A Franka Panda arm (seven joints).
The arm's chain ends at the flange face. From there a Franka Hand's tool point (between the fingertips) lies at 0.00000 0.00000 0.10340 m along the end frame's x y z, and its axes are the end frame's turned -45 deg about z.
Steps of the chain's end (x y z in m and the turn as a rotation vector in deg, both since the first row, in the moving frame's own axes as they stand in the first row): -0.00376, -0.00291, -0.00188, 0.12, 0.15, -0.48; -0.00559, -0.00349, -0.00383, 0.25, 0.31, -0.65; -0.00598, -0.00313, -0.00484, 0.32, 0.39, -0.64; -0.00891, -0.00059, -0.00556, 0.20, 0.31, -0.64; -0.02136, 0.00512, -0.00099, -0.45, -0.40, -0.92; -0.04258, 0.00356, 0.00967, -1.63, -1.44, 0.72; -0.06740, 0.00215, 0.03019, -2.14, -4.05, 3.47; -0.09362, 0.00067, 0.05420, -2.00, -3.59, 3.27
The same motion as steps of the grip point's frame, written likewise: -0.00026, -0.00468, -0.00188, -0.02, 0.19, -0.48; -0.00077, -0.00635, -0.00383, -0.04, 0.40, -0.65; -0.00111, -0.00636, -0.00484, -0.05, 0.50, -0.64; -0.00523, -0.00658, -0.00556, -0.08, 0.36, -0.64; -0.01981, -0.01141, -0.00100, -0.04, -0.60, -0.92; -0.03654, -0.02737, 0.00960, -0.13, -2.17, 0.72; -0.05699, -0.04881, 0.02986, 1.35, -4.38, 3.47; -0.07374, -0.06796, 0.05393, 1.12, -3.95, 3.27
